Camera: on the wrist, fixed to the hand. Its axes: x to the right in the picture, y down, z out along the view.
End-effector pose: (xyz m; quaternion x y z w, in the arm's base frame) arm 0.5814 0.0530 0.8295 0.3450 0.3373 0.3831 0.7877
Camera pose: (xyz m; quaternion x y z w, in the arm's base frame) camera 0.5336 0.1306 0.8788 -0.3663 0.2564 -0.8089 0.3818
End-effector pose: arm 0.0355 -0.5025 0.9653 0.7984 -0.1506 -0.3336 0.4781
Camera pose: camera 0.0869 -0.5428 1.0458 -0.0654 -0.7872 0.5193 0.3261
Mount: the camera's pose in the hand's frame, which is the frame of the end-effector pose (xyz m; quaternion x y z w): 0.0289 0.0936 -0.0338 0.0492 0.0655 0.9954 0.0490
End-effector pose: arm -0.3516 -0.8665 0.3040 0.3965 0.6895 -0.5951 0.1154
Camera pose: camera -0.2960 -0.8260 0.2265 0.7504 -0.3826 0.0778 0.5333
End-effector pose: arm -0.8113 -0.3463 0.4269 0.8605 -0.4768 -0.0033 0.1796
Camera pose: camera -0.8662 -0.4047 0.4925 -0.4234 -0.8683 0.2584 0.0010
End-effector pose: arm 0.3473 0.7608 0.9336 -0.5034 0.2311 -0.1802 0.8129
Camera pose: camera 0.3581 0.7609 0.8305 0.2572 0.5568 0.7560 0.2288
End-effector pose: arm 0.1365 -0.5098 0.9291 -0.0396 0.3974 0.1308 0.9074
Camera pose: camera 0.1061 -0.4197 0.8879 -0.4297 -0.1248 -0.8875 0.1098
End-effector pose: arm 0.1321 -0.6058 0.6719 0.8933 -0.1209 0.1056 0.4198
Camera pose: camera 0.1280 -0.6411 0.7692 0.0628 0.8625 -0.4875 0.1206
